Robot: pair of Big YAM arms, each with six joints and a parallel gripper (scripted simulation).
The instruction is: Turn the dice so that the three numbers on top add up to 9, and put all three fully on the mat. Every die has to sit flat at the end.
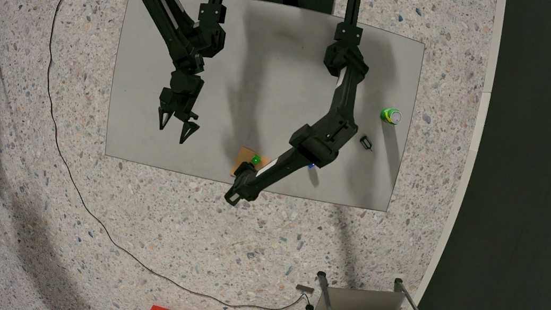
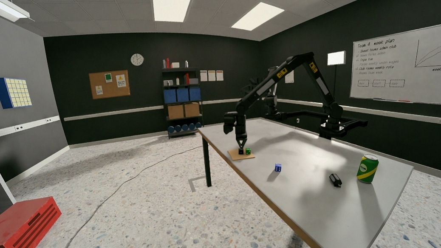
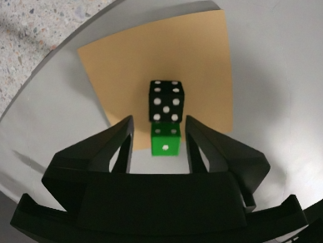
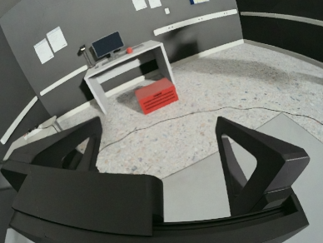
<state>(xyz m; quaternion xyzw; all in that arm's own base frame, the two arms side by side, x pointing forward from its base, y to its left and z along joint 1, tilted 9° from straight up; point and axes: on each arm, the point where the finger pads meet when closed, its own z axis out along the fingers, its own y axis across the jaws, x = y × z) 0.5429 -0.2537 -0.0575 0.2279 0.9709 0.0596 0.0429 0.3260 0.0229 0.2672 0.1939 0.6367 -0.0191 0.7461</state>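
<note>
The black die lies 10 mm to the right of my left hand and 40 mm below it. Also, from my left hand: blue die (60 mm behind, 250 mm to the left, 50 mm below); brown square mat (10 mm to the right, 60 mm below); green die (40 mm behind, 20 mm to the left, 40 mm below).
</note>
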